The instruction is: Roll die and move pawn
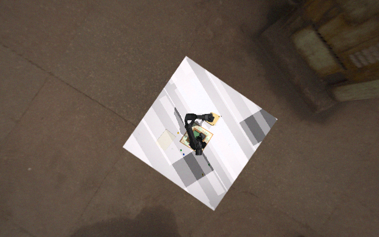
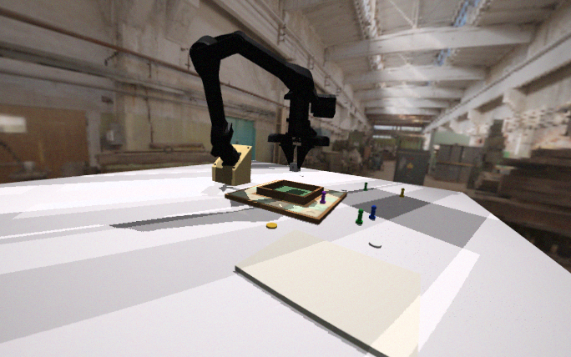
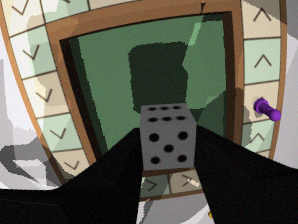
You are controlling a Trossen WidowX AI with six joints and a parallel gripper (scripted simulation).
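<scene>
Now: the purple pawn 110 mm ahead of my gripper tip, 70 mm below it and 40 mm to the right of it. Round my gripper tip: die (right at my gripper tip); then green dice tray (90 mm below, 10 mm to the right); then blue pawn (240 mm ahead, 80 mm below, 50 mm to the right).
</scene>
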